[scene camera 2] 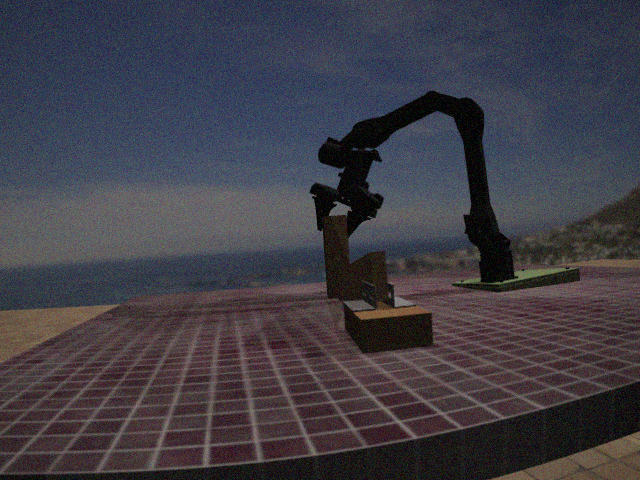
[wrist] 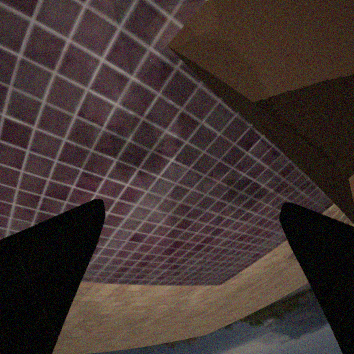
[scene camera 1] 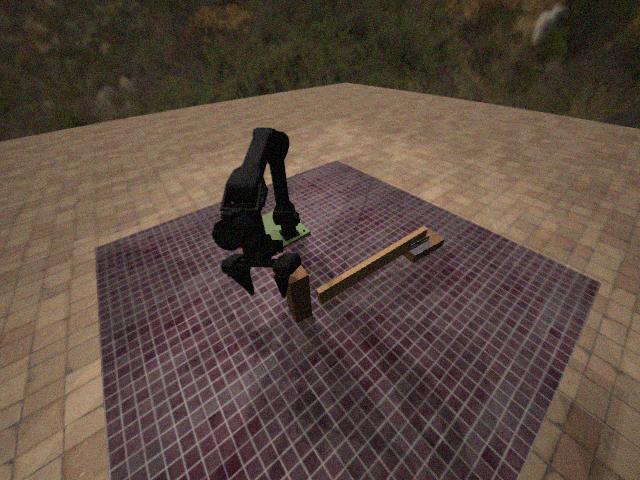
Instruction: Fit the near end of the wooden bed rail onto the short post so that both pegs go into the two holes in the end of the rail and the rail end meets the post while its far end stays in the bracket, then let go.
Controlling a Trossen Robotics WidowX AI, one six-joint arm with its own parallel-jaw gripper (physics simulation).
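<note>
The gripper appears at [scene camera 1: 268,295], [scene camera 2: 332,235] and [wrist: 194,209]. A wooden bed rail [scene camera 1: 334,287] [scene camera 2: 371,268] is part of the scene as well, though in the wrist view the rail is out of frame. There is also a short wooden post [scene camera 1: 298,295] [scene camera 2: 335,235] [wrist: 281,72], along with a metal bracket on wooden block [scene camera 2: 375,326].
</note>
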